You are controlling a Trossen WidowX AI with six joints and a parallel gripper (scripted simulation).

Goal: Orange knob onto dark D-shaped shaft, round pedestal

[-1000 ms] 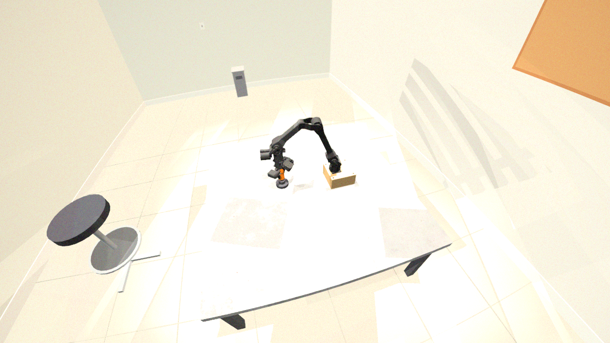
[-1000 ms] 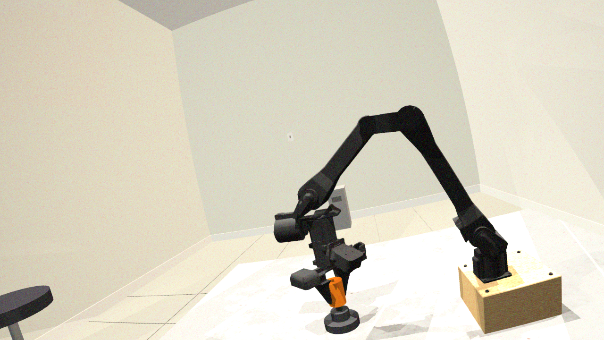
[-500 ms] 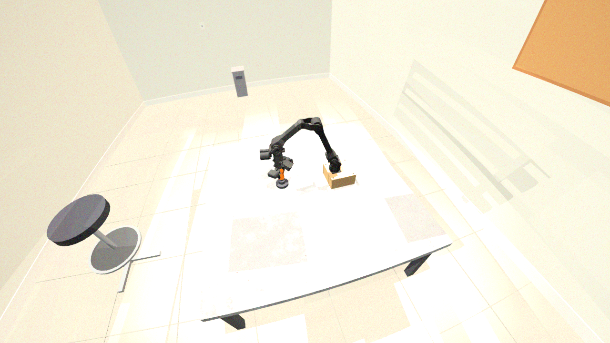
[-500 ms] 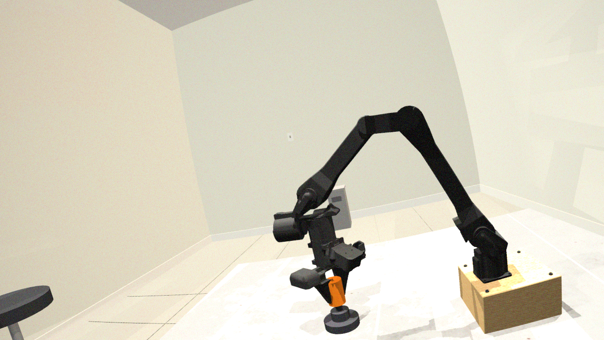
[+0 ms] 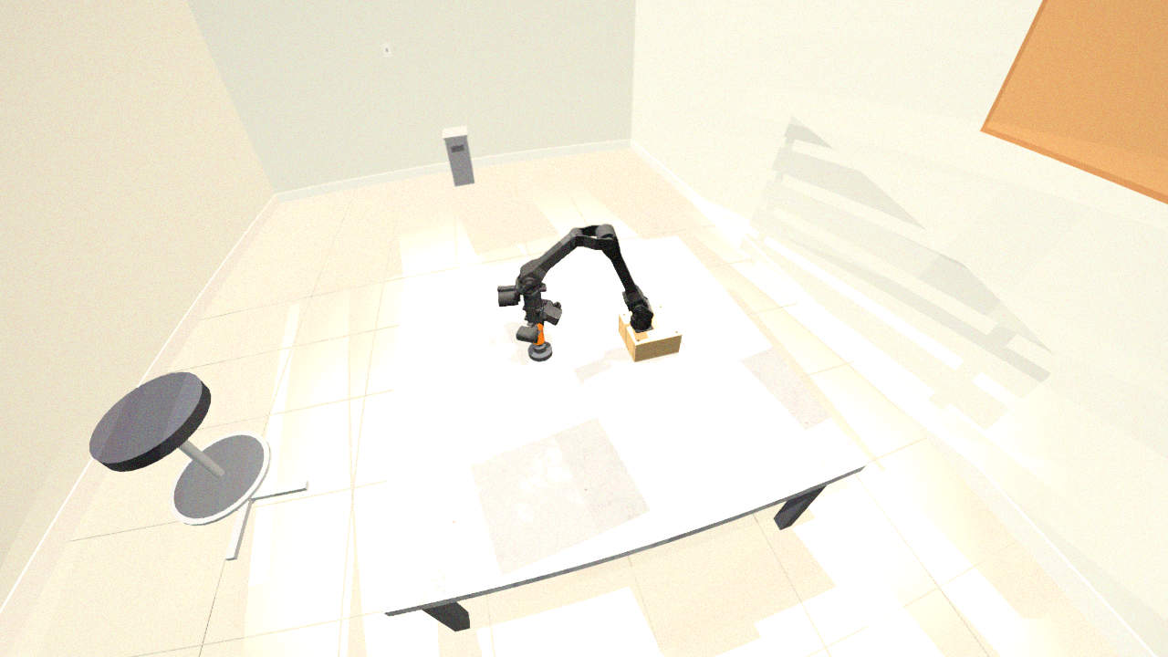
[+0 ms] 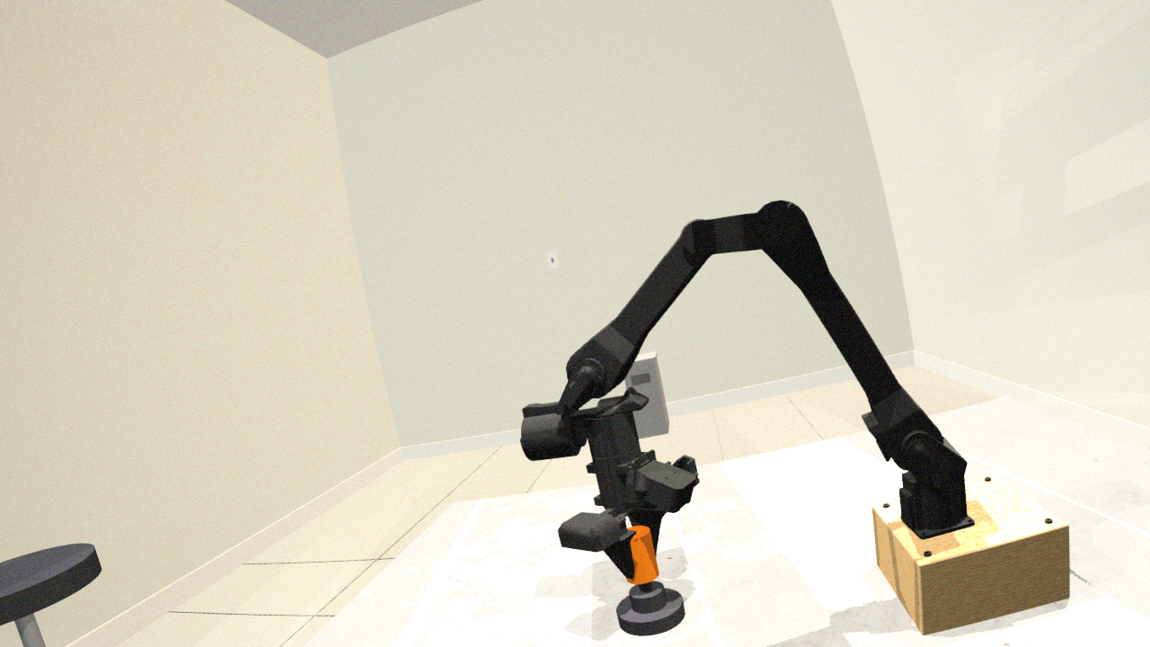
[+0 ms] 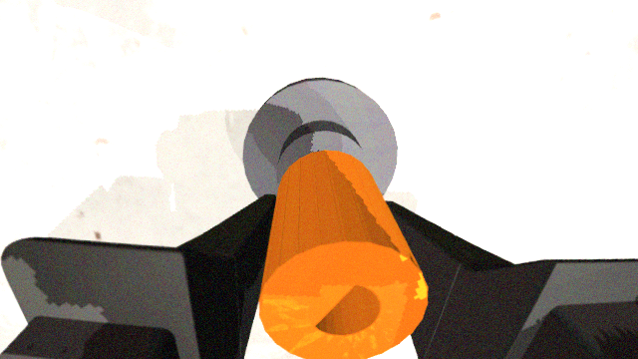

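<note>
My gripper tip is 20 mm below the orange knob. From my gripper tip the other things lie so: dark shaft (40 mm below).
</note>
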